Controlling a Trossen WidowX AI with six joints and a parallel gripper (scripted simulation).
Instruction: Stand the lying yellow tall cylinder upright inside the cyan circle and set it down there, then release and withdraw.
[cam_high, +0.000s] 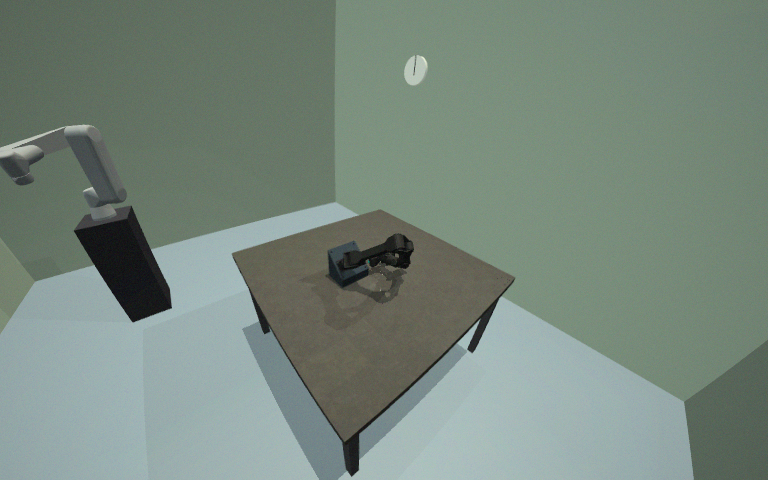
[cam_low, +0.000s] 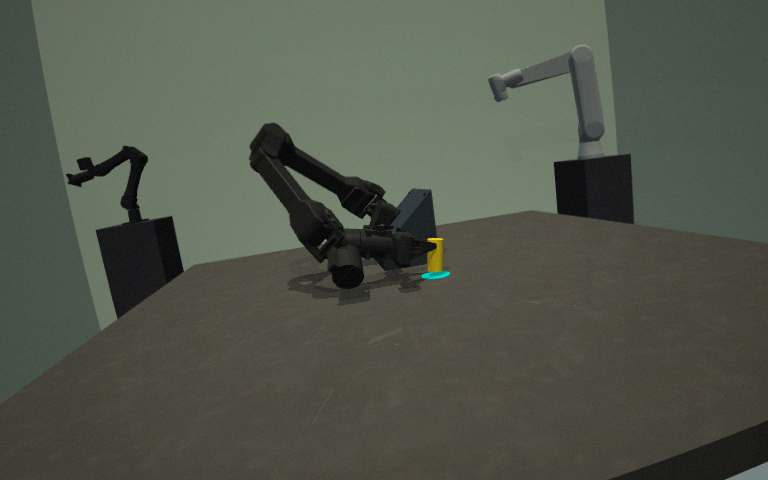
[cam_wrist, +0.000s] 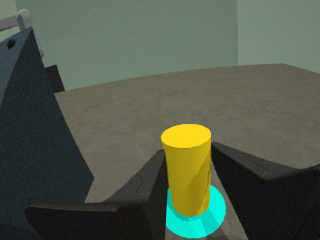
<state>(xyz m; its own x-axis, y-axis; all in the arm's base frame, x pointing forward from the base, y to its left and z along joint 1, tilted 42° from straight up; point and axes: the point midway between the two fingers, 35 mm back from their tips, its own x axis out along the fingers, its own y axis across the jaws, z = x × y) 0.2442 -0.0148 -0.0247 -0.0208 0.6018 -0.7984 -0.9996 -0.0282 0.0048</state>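
Now: the yellow tall cylinder 2 cm below my gripper tip. Round my gripper tip: cyan circle (6 cm below).
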